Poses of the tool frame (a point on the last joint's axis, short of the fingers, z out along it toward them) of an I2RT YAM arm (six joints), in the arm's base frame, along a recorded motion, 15 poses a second.
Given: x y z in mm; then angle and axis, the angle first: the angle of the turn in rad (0 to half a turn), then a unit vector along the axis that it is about.
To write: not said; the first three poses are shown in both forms.
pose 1, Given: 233.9 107.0 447.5 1.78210 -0.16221 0.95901 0.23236
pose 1, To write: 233.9 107.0 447.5 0.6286 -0.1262 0.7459 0.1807
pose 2, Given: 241.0 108.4 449.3 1.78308 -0.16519 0.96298 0.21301
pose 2, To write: 241.0 108.4 449.3 0.6282 -0.1285 0.7492 0.1657
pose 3, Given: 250.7 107.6 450.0 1.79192 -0.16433 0.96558 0.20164
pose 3, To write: 250.7 107.6 450.0 0.6248 -0.1283 0.7539 0.1574
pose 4, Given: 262.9 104.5 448.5 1.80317 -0.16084 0.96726 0.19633
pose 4, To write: 262.9 104.5 448.5 0.6204 -0.1261 0.7586 0.1540
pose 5, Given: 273.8 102.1 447.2 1.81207 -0.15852 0.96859 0.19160
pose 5, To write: 273.8 102.1 447.2 0.6169 -0.1248 0.7623 0.1508
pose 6, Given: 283.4 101.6 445.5 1.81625 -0.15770 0.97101 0.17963
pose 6, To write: 283.4 101.6 445.5 0.6152 -0.1243 0.7655 0.1416
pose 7, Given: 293.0 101.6 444.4 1.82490 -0.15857 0.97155 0.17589
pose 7, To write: 293.0 101.6 444.4 0.6118 -0.1254 0.7685 0.1391
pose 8, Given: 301.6 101.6 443.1 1.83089 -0.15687 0.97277 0.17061
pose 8, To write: 301.6 101.6 443.1 0.6094 -0.1244 0.7712 0.1353
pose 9, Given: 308.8 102.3 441.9 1.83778 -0.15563 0.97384 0.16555
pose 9, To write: 308.8 102.3 441.9 0.6067 -0.1237 0.7741 0.1316
